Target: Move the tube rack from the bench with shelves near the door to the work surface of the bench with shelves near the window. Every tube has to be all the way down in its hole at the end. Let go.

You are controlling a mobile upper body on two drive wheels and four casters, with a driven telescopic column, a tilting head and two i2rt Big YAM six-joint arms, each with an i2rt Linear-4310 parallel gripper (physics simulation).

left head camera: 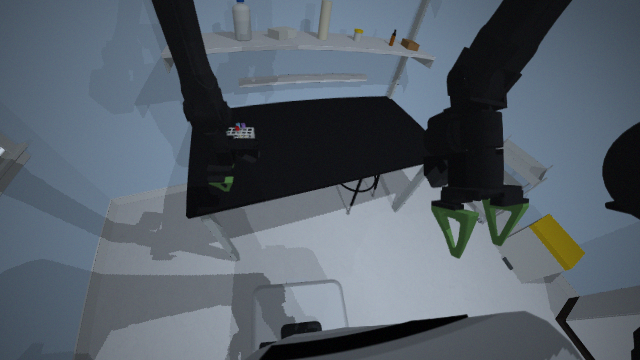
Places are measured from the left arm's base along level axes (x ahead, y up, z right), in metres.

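Pixels of known places: left gripper, fingertip midpoint: [228, 179]; right gripper, fingertip midpoint: [477, 250].
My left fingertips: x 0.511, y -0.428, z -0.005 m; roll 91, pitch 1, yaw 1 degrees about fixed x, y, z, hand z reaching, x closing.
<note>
Ahead of a thing's pixels: the offset from my left fingertips to its top centre. "*": to the spot under its first point. Level surfaces: height alone.
The tube rack {dz -0.064, dx +0.419, dy -0.130 m} [241, 132], small and white, stands on the black top of the bench {dy -0.214 m} [320, 135], near its left back part. Red, blue and purple caps show at its back edge; how deep the tubes sit is too small to tell. My left gripper [226, 176] is open, over the left part of the bench top, below the rack in the picture and apart from it. One green finger shows clearly; the other is mostly hidden by the dark wrist. My right gripper [478, 250] is open and empty, with both green fingers apart, to the right of the bench in the picture.
Above the bench, a shelf [305, 46] holds a white bottle {* dz -0.008, dx +0.601, dy +0.321 m} [242, 22], a pale cylinder {* dz +0.364, dx +0.722, dy +0.336 m} [324, 20] and small boxes. A stool {dz +0.777, dx +0.619, dy -0.417 m} [360, 190] stands under the bench's front edge. A yellow-topped box [557, 242] and a white cart [525, 160] are at the right.
</note>
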